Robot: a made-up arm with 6 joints.
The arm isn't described. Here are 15 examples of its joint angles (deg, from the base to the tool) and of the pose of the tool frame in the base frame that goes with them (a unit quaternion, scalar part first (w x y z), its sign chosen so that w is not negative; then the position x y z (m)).
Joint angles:
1: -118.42 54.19 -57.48 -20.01 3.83 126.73
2: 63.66 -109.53 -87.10 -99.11 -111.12 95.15
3: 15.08 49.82 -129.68 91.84 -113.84 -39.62
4: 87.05 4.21 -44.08 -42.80 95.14 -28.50
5: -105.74 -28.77 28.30 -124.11 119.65 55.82
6: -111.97 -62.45 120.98 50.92 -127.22 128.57
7: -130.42 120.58 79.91 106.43 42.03 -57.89
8: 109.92 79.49 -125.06 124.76 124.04 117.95
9: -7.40 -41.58 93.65 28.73 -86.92 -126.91
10: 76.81 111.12 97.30 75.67 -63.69 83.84
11: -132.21 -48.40 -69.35 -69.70 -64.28 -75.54
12: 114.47 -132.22 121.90 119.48 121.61 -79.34
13: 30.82 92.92 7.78 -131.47 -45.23 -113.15
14: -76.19 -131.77 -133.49 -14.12 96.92 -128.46
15: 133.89 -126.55 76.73 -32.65 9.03 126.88
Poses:
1: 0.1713 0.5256 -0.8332 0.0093 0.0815 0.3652 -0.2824
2: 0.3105 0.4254 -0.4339 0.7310 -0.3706 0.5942 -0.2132
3: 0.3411 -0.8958 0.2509 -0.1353 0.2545 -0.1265 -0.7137
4: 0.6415 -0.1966 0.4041 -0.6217 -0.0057 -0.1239 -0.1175
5: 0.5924 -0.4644 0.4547 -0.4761 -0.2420 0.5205 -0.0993
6: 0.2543 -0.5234 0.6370 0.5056 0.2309 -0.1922 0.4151
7: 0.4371 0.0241 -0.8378 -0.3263 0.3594 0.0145 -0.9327
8: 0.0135 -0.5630 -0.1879 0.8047 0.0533 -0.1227 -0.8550
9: 0.3407 0.0179 -0.9381 0.0597 0.0948 -0.1692 0.2322
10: 0.4526 -0.2616 -0.6487 -0.5531 -0.0630 -0.1137 -1.0131
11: 0.7397 0.4927 0.4373 -0.1373 0.1143 -0.0097 0.1899
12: 0.5301 -0.2017 0.7838 0.2529 0.0751 0.7098 0.0871
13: 0.3152 -0.9195 -0.2329 -0.0293 0.0199 0.0500 -0.7678
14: 0.4487 -0.7326 0.4324 0.2739 0.0300 -0.5411 -0.1740
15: 0.0777 -0.0840 0.5919 0.7978 0.1674 0.1602 -0.0799
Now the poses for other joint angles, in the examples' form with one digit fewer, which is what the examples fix.
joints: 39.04 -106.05 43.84 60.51 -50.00 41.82
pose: 0.920 -0.349 -0.032 -0.178 -0.673 0.052 0.025
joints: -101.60 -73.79 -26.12 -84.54 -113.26 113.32
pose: 0.308 -0.551 -0.123 -0.766 -0.112 -0.249 -0.068
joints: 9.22 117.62 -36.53 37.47 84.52 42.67
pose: 0.451 -0.144 0.819 0.325 -0.253 -0.227 -0.455
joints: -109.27 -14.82 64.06 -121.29 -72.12 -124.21
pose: 0.163 -0.462 0.629 0.603 -0.047 0.333 -0.261
